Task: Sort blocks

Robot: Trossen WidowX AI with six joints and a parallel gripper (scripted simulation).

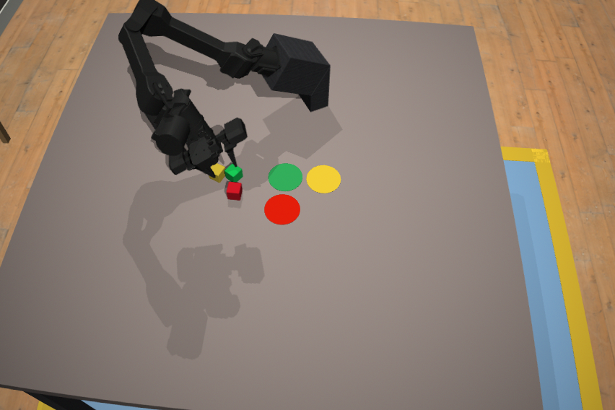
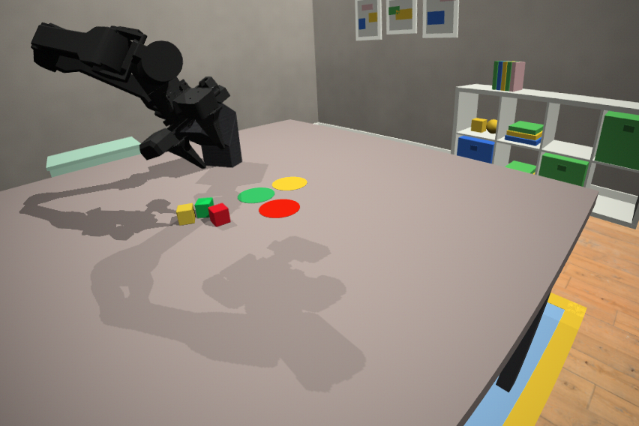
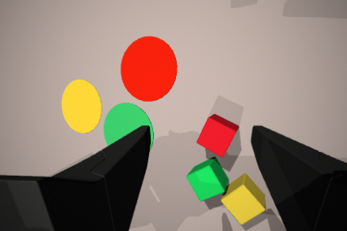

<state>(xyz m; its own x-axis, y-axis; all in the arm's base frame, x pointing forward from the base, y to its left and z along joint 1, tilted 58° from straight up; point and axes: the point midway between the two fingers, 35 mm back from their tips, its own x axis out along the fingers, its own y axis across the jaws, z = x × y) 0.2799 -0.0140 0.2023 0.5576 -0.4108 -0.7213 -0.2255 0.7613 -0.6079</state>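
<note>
Right now my hand is 2 cm past the red block, 2 cm to the right of it and 16 cm above it. Also, from my hand: green block 8 cm behind, 3 cm to the left, 16 cm below; then yellow block 9 cm behind, 1 cm to the right, 16 cm below; then red circle 4 cm ahead, 14 cm to the left, 18 cm below.
</note>
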